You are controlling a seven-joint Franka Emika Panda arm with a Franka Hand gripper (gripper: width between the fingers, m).
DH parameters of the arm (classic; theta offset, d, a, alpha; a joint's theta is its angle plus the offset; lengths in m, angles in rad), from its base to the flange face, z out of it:
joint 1: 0 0.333 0 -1.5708
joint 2: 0 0 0 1.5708
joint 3: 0 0.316 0.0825 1.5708
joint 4: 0 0 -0.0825 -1.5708
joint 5: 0 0.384 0 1.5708
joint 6: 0 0 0.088 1.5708
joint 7: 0 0.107 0 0
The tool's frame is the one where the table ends.
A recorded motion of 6 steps. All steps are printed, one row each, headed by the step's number.
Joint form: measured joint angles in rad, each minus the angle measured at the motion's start. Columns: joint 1, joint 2, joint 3, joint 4, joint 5, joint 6, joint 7.
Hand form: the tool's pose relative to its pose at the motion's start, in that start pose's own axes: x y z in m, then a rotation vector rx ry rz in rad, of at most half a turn. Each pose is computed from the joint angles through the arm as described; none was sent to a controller.
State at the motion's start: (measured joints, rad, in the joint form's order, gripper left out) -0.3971 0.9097 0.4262 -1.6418 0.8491 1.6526 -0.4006
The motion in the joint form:
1: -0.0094 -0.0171 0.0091 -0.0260 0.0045 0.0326 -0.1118
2: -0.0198 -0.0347 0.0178 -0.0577 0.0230 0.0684 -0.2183
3: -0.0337 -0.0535 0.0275 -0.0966 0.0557 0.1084 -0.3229
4: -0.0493 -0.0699 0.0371 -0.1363 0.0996 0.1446 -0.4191
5: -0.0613 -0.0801 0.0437 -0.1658 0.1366 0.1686 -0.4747
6: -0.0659 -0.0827 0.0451 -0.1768 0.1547 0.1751 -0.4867
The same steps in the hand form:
1: -0.0027 -0.0010 -0.0003 -0.0081 0.0242 -0.1080
2: -0.0058 -0.0008 0.0002 -0.0074 0.0550 -0.2043
3: -0.0098 0.0006 0.0006 0.0013 0.0956 -0.2907
4: -0.0141 0.0032 0.0011 0.0185 0.1409 -0.3622
5: -0.0175 0.0062 0.0018 0.0354 0.1759 -0.3953
6: -0.0188 0.0079 0.0020 0.0470 0.1902 -0.3964

